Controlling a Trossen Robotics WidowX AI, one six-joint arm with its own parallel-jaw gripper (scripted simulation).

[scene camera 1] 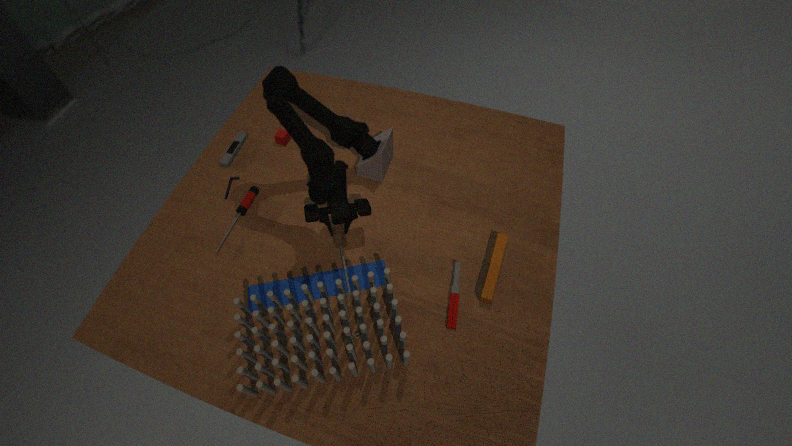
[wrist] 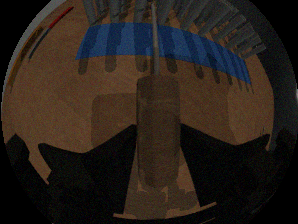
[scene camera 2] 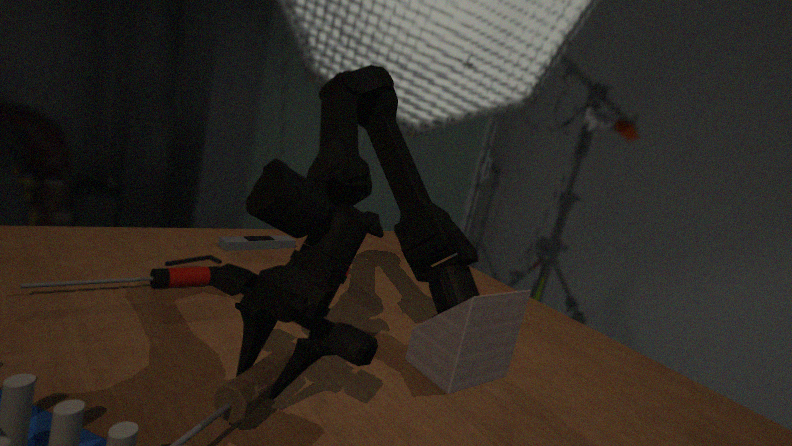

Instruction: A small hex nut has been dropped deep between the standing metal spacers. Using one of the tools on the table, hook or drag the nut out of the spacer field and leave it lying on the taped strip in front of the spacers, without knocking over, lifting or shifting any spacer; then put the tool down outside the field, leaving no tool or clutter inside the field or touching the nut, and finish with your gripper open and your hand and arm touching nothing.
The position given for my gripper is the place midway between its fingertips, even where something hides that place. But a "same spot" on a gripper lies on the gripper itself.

Scene:
my gripper: scene camera 1 338, 234; wrist; scene camera 2
same spot on my gripper: (wrist: 98, 179) = (scene camera 2: 302, 338)

